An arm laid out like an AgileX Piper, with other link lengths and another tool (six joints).
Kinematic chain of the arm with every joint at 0, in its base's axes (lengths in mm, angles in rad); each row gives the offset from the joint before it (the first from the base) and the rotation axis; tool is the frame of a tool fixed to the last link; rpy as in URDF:
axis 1: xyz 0 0 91 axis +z
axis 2: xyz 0 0 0 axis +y
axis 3: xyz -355.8 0 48.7 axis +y
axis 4: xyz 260.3 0 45.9 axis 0.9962 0 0.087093
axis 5: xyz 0 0 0 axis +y
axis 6: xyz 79.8 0 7 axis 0.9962 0 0.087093
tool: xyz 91.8 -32 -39.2 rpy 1.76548 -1.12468 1.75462
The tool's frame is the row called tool.
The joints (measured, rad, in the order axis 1, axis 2, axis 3, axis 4, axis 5, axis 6), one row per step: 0.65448, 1.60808, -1.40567, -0.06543, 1.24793, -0.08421; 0.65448, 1.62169, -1.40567, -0.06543, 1.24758, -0.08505; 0.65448, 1.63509, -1.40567, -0.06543, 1.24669, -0.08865; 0.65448, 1.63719, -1.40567, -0.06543, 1.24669, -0.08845; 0.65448, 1.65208, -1.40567, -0.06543, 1.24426, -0.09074; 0.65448, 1.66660, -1.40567, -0.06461, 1.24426, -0.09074
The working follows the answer.
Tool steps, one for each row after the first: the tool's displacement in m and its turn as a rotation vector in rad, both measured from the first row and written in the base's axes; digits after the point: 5 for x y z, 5 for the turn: 0.00196, 0.00146, -0.00434, -0.00824, 0.01046, 0.00084; 0.00408, 0.00289, -0.00862, -0.01653, 0.02015, 0.00443; 0.00435, 0.00310, -0.00930, -0.01777, 0.02183, 0.00423; 0.00674, 0.00482, -0.01415, -0.02574, 0.03160, 0.00664; 0.00848, 0.00633, -0.01895, -0.03390, 0.04364, 0.00653
Tool pose at each row, in the base's axes (x y z in m, rotation vector in rad; rounded; the steps above come from the unrounded poses): 0.28089, 0.15615, 0.26643, -2.34750, -1.64126, 0.01976; 0.28286, 0.15761, 0.26209, -2.34880, -1.64040, 0.03897; 0.28497, 0.15904, 0.25781, -2.34812, -1.64307, 0.05789; 0.28524, 0.15925, 0.25713, -2.34851, -1.64250, 0.06084; 0.28763, 0.16097, 0.25228, -2.34842, -1.64356, 0.07936; 0.28937, 0.16248, 0.24749, -2.34950, -1.64058, 0.10017

